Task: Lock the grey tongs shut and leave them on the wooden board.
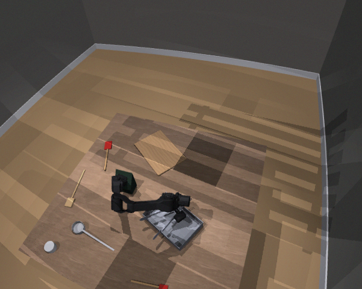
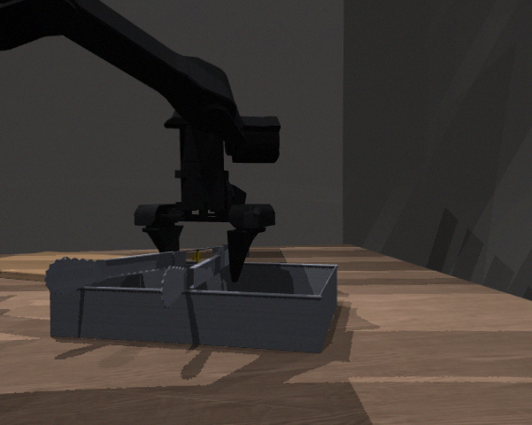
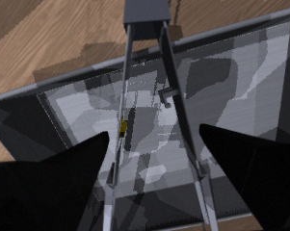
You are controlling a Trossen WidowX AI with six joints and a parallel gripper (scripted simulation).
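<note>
The roasting tin lies 1 cm ahead of my gripper tip, 4 cm to the right of it and 1 cm below it. The rest, counted from my gripper tip: wooden board 30 cm behind, 42 cm to the left, 3 cm below; then red spatula 68 cm behind, 28 cm to the left, 4 cm below.
</note>
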